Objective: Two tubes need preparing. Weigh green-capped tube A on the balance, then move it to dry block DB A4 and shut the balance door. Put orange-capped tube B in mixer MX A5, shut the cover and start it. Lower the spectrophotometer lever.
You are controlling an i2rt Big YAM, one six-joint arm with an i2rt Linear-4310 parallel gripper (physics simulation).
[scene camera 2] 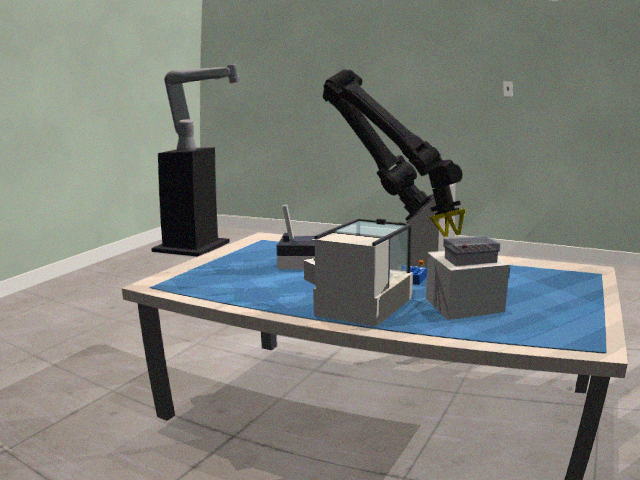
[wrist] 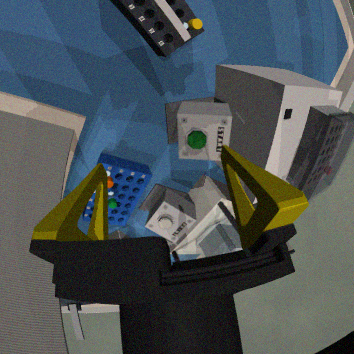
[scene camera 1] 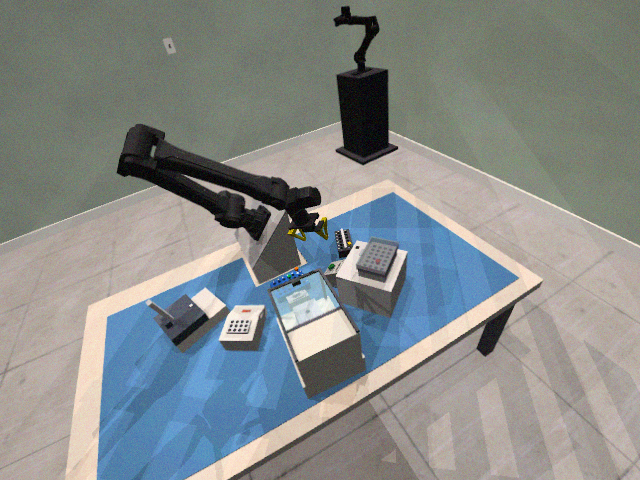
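My gripper [scene camera 1: 314,238] [scene camera 2: 451,235] [wrist: 161,158] is open and empty, above the area between the blue rack and the green-button box. Green-capped tube A [scene camera 1: 289,276] [wrist: 113,204] and orange-capped tube B [scene camera 1: 296,269] [scene camera 2: 420,262] [wrist: 109,184] stand in the blue rack [scene camera 2: 417,276] [wrist: 125,162]. The balance [scene camera 1: 330,366] [scene camera 2: 343,273] has glass panes; its door position is unclear. The spectrophotometer [scene camera 1: 180,320] has its lever [scene camera 1: 159,308] [scene camera 2: 287,222] raised. A white unit [scene camera 1: 256,326] with dark wells, seemingly the dry block, stands beside it. The green START button [wrist: 196,139] is right of centre in the wrist view.
A large pale box [scene camera 1: 361,294] [scene camera 2: 467,291] [wrist: 250,105] carries a translucent grey cover [scene camera 1: 379,254] [scene camera 2: 473,250] over wells. A black block [scene camera 1: 340,242] [wrist: 150,22] with a white bar and yellow knob [wrist: 196,24] lies beyond. A small knob box [wrist: 162,207] stands near the balance.
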